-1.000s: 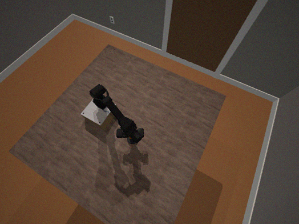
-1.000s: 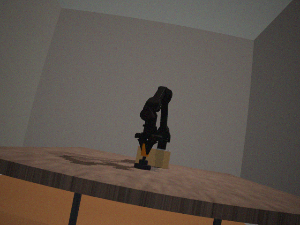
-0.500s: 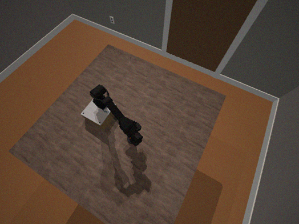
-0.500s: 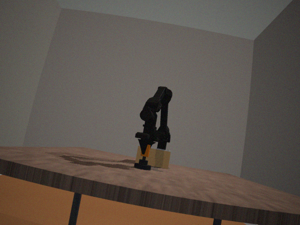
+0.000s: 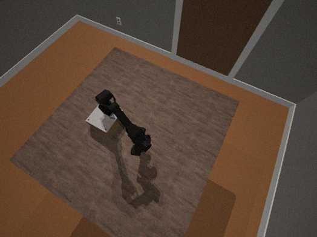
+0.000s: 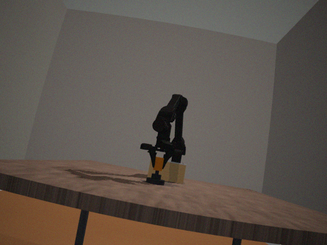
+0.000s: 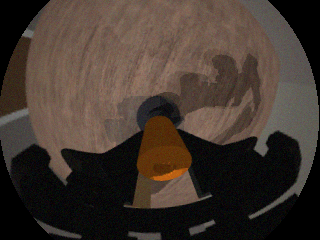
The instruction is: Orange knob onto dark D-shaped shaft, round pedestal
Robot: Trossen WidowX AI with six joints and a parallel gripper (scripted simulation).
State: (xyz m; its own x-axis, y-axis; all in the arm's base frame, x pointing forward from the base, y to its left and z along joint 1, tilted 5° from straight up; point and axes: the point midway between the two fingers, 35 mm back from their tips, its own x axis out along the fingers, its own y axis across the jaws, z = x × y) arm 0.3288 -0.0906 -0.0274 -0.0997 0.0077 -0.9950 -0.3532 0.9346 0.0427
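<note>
The orange knob lies 2 cm above my gripper tip. Also, from my gripper tip: pedestal (4 cm below).
</note>
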